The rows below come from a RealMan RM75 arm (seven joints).
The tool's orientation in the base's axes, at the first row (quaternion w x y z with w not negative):
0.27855 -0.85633 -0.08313 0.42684
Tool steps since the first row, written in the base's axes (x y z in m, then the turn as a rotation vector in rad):
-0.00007 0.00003 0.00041 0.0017 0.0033 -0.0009
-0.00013 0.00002 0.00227 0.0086 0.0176 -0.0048
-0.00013 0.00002 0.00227 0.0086 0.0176 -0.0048
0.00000 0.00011 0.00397 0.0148 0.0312 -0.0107
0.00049 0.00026 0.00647 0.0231 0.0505 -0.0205
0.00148 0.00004 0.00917 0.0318 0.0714 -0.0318
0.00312 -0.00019 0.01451 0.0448 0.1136 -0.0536
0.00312 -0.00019 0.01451 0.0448 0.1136 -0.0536
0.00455 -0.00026 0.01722 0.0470 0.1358 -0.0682
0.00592 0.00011 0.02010 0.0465 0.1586 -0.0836
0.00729 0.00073 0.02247 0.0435 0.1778 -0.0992
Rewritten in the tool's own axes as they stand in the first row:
-0.00031 -0.00024 -0.00013 0.0029 -0.0024 0.0005
-0.00163 -0.00125 -0.00098 0.0153 -0.0128 0.0028
-0.00163 -0.00125 -0.00098 0.0153 -0.0128 0.0028
-0.00268 -0.00227 -0.00186 0.0284 -0.0215 0.0063
-0.00403 -0.00381 -0.00338 0.0476 -0.0329 0.0124
-0.00534 -0.00520 -0.00554 0.0687 -0.0449 0.0196
-0.00807 -0.00809 -0.00947 0.1077 -0.0693 0.0371
-0.00807 -0.00809 -0.00947 0.1077 -0.0693 0.0371
-0.00906 -0.00966 -0.01192 0.1275 -0.0800 0.0514
-0.01004 -0.01167 -0.01421 0.1465 -0.0904 0.0684
-0.01058 -0.01362 -0.01617 0.1626 -0.0975 0.0860

